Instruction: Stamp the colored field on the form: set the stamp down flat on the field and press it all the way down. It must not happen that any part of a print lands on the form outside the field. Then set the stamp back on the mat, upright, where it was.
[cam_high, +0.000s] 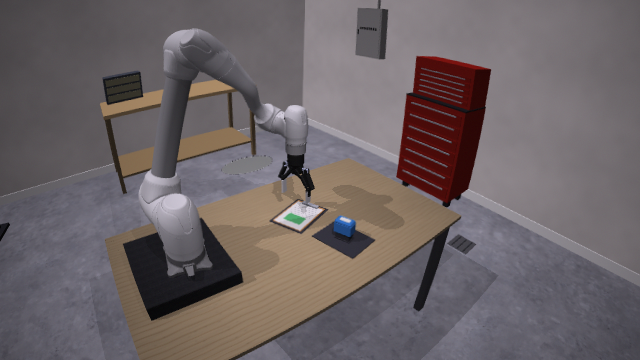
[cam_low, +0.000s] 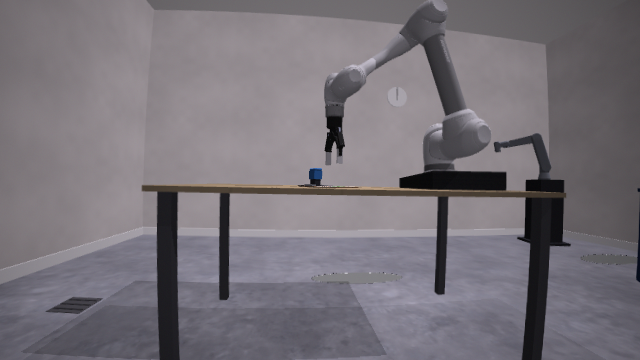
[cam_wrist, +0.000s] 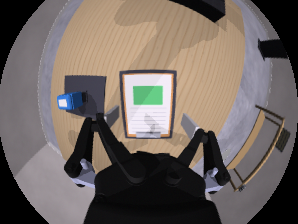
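Now: the stamp 250 mm to the right of my hand, 120 mm ahead of it and 70 mm below it. From my hand the other things lie so: clipboard: 110 mm below, 40 mm ahead, 20 mm to the left; mat: 250 mm to the right, 120 mm below, 120 mm ahead.
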